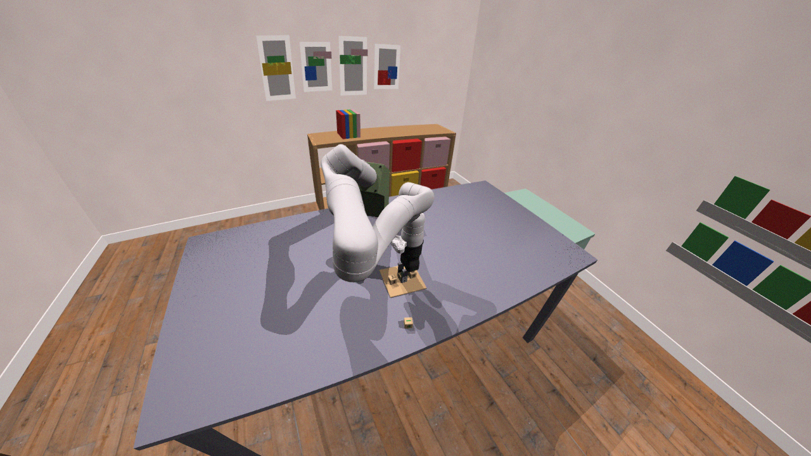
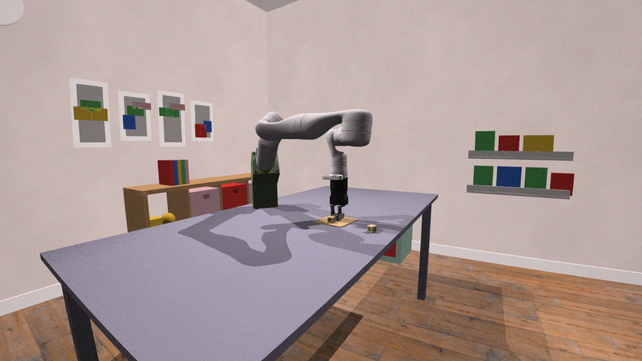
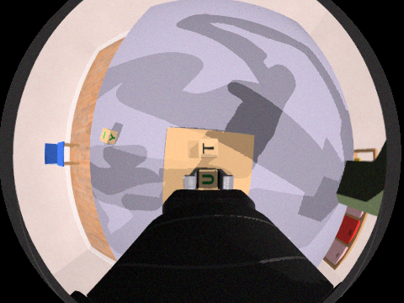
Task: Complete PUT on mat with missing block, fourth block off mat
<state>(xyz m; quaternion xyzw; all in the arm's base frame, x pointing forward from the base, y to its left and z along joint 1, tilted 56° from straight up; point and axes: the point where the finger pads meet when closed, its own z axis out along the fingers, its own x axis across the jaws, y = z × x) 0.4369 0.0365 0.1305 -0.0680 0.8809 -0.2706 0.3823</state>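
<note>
My hand is 2 cm above the tan mat. The rest, counted from my hand: T block (4 cm to the right, 1 cm below).
</note>
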